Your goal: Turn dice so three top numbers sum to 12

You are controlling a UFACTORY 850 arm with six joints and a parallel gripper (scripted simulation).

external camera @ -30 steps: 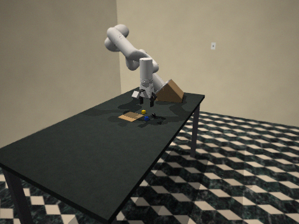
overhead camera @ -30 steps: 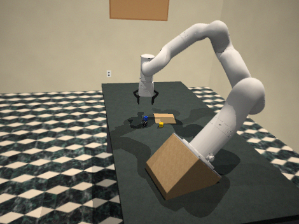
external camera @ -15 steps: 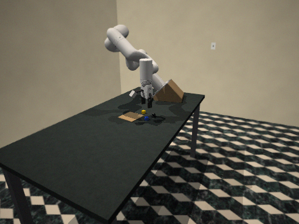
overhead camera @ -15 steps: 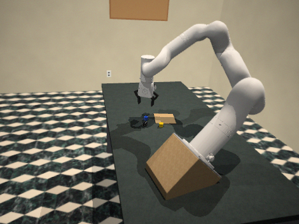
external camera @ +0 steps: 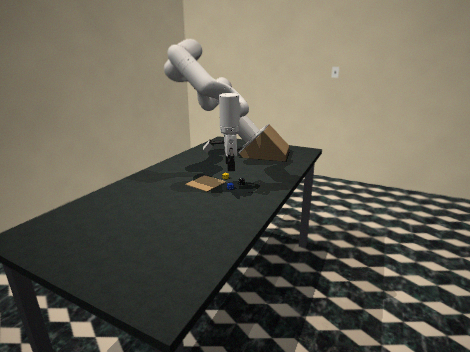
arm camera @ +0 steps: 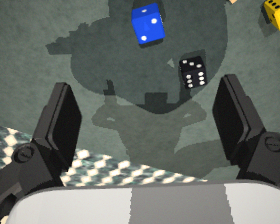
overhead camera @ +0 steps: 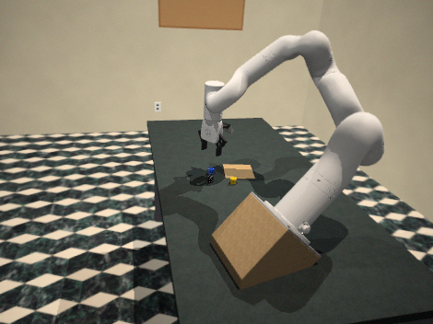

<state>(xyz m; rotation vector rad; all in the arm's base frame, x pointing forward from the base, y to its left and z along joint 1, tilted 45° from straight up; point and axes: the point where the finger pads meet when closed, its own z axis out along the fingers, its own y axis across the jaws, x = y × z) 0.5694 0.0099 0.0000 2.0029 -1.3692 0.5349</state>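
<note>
Right now my hand is 1 cm past the blue die and 11 cm above it. Round my hand: tan mat (3 cm behind, 13 cm to the right, 12 cm below); then black die (7 cm behind, 4 cm to the left, 11 cm below); then yellow die (12 cm behind, 6 cm to the right, 11 cm below).
</note>
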